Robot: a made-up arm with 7 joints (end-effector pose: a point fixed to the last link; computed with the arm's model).
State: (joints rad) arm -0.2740 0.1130 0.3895 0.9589 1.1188 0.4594 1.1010
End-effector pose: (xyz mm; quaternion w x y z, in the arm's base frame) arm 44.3 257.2 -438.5 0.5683 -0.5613 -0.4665 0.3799
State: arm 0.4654 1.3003 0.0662 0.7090 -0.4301 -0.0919 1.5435
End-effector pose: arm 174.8 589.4 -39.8 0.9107 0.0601 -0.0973 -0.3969
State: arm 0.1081 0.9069 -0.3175 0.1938 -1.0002 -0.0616 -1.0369
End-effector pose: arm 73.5 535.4 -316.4 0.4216 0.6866 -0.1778 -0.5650
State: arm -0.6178 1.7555 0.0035 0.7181 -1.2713 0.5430 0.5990
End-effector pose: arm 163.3 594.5 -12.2 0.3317 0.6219 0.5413 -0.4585
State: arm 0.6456 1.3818 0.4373 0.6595 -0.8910 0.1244 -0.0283
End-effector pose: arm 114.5 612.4 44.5 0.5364 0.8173 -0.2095 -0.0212
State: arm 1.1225 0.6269 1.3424 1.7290 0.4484 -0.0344 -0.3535
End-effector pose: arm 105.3 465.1 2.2 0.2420 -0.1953 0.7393 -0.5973
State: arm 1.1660 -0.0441 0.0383 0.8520 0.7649 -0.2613 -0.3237
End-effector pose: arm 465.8 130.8 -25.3 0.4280 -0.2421 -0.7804 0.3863
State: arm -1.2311 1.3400 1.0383 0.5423 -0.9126 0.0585 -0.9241
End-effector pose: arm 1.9 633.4 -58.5 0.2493 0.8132 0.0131 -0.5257
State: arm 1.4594 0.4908 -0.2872 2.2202 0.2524 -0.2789 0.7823
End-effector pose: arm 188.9 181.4 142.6 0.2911 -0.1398 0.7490 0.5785
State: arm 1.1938 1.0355 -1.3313 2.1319 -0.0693 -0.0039 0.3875
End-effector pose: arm 243.4 213.5 -50.4 0.2379 0.0836 -0.5642 -0.7862
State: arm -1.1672 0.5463 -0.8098 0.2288 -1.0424 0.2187 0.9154
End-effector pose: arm -400.8 376.7 -207.4 0.2420 -0.3516 0.7476 -0.5089
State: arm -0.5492 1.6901 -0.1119 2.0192 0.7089 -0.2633 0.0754
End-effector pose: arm 164.4 350.7 -96.8 0.6722 -0.0702 -0.5225 -0.5198
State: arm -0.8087 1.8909 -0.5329 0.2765 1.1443 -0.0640 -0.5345
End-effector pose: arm 128.8 630.7 53.7 0.4951 0.8425 -0.0973 -0.1889
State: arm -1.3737 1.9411 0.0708 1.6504 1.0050 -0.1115 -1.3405
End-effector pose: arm 155.0 400.6 -185.0 0.6953 0.5298 -0.4188 -0.2459
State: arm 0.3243 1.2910 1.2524 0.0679 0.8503 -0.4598 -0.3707
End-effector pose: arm 45.0 638.4 -119.7 0.0860 0.3709 -0.5255 0.7608
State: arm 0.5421 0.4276 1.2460 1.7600 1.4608 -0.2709 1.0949
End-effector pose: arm 135.9 431.4 -96.2 0.2363 -0.0137 0.9682 0.0815
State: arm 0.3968 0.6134 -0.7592 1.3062 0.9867 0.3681 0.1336
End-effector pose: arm 280.8 231.9 -284.2 0.8731 -0.2377 -0.4042 -0.1337
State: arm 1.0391 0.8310 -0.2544 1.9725 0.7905 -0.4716 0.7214
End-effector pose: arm 252.4 269.3 71.7 0.0565 0.1017 0.8407 0.5289
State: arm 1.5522 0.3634 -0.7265 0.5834 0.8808 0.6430 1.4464
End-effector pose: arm 474.0 240.3 78.9 0.5579 -0.5547 -0.4554 -0.4167
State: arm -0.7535 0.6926 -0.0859 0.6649 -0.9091 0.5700 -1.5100
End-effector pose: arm -154.6 432.6 -356.2 0.2377 0.7109 -0.1281 -0.6494
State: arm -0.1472 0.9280 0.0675 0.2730 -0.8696 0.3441 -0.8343
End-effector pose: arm 12.9 549.0 -303.7 0.4819 0.7607 0.0895 -0.4255
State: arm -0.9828 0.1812 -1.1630 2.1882 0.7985 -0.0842 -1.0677
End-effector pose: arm -128.7 18.7 -168.6 0.9188 -0.2268 -0.0591 0.3176
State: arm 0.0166 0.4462 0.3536 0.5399 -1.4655 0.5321 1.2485
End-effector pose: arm 109.6 385.6 -415.5 0.9013 -0.0131 0.3568 -0.2454
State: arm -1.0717 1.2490 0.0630 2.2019 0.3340 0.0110 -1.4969
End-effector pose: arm 43.3 310.9 -171.9 0.6186 0.4584 -0.6367 -0.0432
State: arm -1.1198 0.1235 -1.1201 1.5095 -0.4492 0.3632 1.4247
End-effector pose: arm -258.7 -7.6 -228.2 0.3577 -0.8164 0.2171 -0.3980
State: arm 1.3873 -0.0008 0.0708 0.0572 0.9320 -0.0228 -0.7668
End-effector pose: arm 504.3 144.5 -81.2 0.7205 -0.0463 -0.4084 0.5585
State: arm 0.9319 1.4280 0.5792 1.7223 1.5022 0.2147 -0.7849
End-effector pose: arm 43.9 423.5 186.9 0.1295 0.0294 -0.9297 0.3435
